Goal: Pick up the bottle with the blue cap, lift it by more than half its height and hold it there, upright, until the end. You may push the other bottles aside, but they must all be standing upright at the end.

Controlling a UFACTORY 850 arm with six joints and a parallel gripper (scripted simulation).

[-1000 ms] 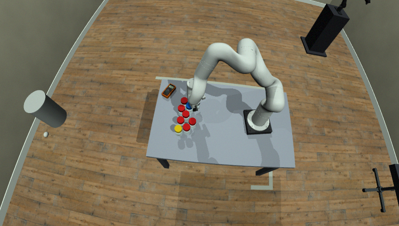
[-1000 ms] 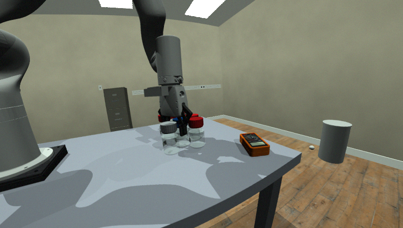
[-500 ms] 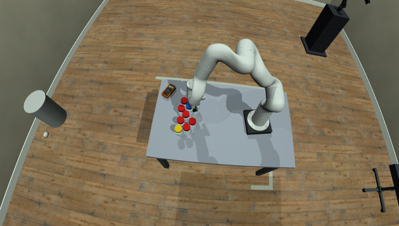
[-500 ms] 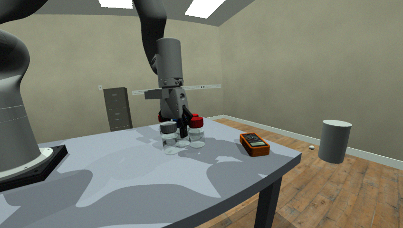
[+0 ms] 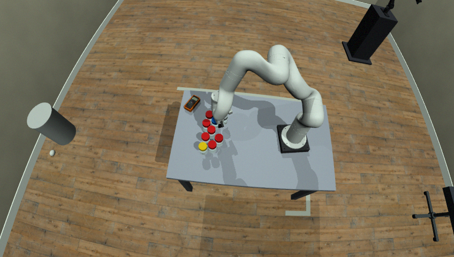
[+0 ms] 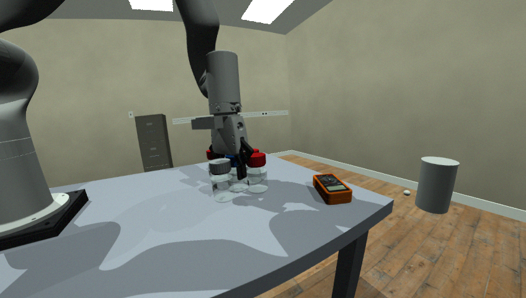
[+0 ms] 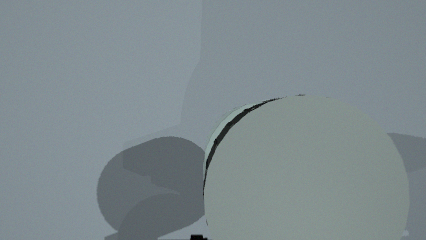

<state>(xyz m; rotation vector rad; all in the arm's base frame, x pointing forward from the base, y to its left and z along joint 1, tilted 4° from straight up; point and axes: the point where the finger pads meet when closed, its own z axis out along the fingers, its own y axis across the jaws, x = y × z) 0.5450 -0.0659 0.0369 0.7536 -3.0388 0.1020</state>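
Now: hand 2 cm short of the blue-capped bottle, 1 cm to the right of it and 1 cm above it. Also, from my hand: grey-capped bottle (4 cm behind, 3 cm to the right, 1 cm below); yellow-capped bottle (21 cm to the left, 8 cm ahead, 1 cm below); orange multimeter (21 cm ahead, 17 cm to the right, 5 cm below).
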